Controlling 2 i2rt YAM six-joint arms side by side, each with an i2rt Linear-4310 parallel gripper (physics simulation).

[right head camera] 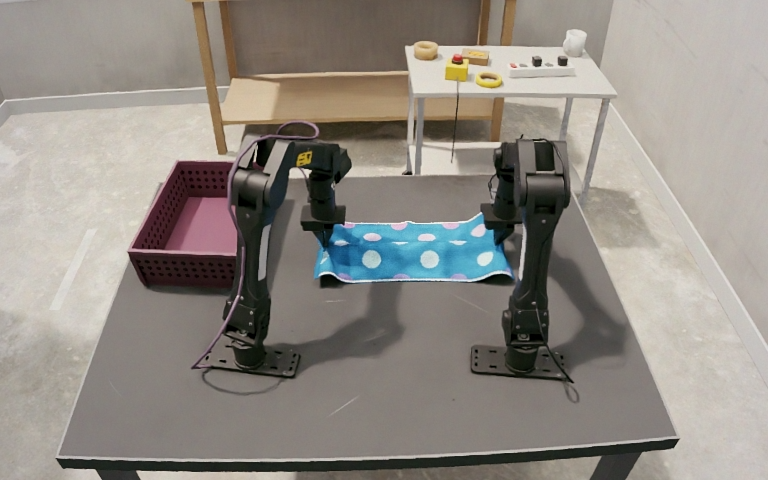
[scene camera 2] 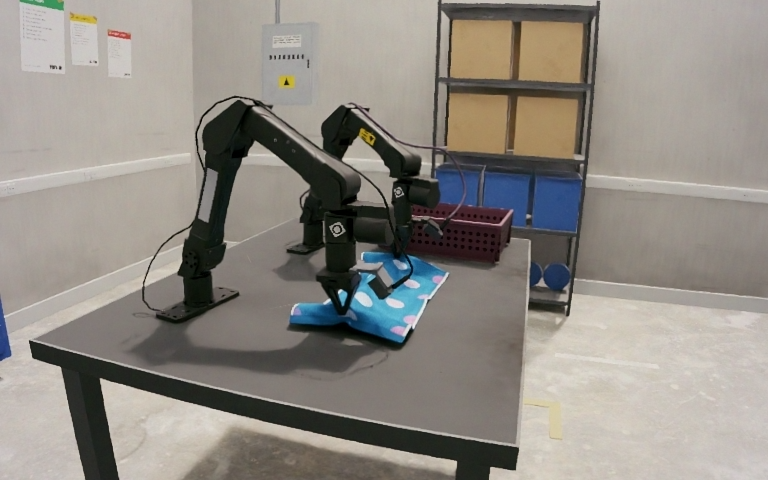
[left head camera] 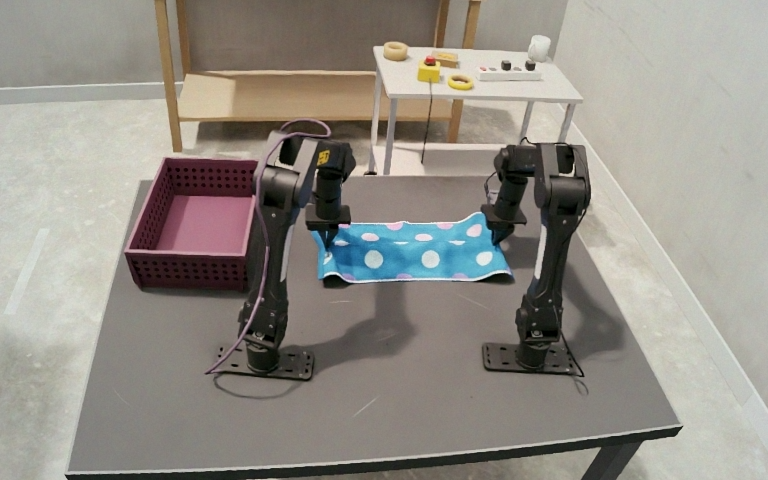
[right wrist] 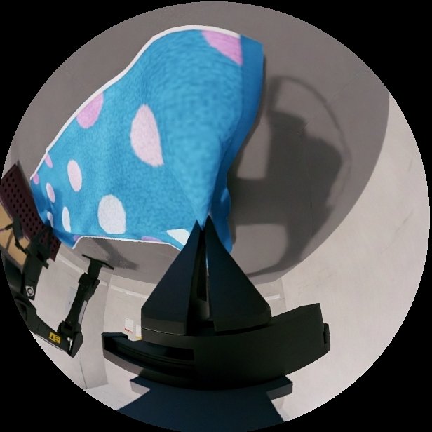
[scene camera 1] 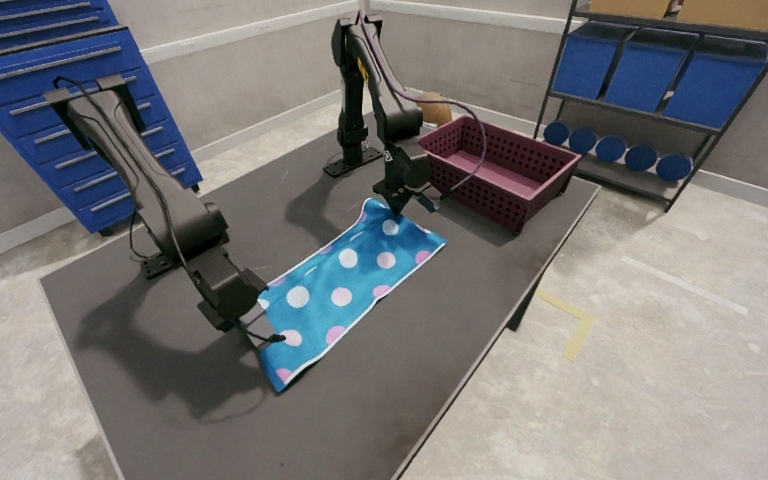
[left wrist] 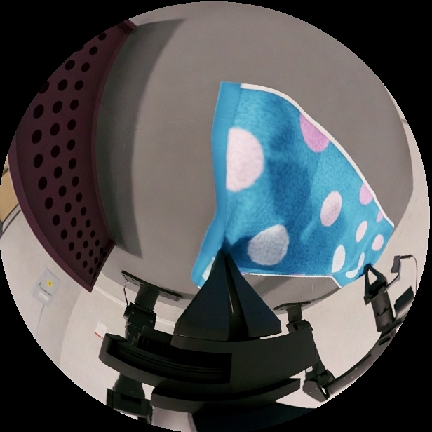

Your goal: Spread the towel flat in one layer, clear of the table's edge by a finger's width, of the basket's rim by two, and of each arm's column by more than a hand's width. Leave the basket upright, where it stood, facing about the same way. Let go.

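Observation:
The blue towel (left head camera: 400,257) (right head camera: 399,259) (scene camera 1: 362,266) (scene camera 2: 419,285) (left wrist: 295,175) (right wrist: 120,165) with white and pink dots lies stretched across the table between my grippers, slightly raised at both ends, with a low ridge along it. My left gripper (left head camera: 327,249) (right head camera: 324,245) (scene camera 1: 396,211) (left wrist: 221,253) is shut on the towel's edge at one end. My right gripper (left head camera: 496,243) (right head camera: 498,243) (scene camera 2: 343,311) (right wrist: 204,220) is shut on the towel's opposite end; scene camera 1 hides its tips. The maroon basket (left head camera: 189,270) (right head camera: 186,268) (scene camera 1: 481,195) (scene camera 2: 470,240) (left wrist: 60,150) stands upright, apart from the towel.
The dark grey table (left head camera: 362,418) (right head camera: 362,418) (scene camera 1: 339,418) (scene camera 2: 453,390) carries both arm bases (left head camera: 300,365) (left head camera: 492,357). In the head views, the basket stands at the left, beside and partly behind the left arm. A white side table (left head camera: 481,90) stands beyond the far edge.

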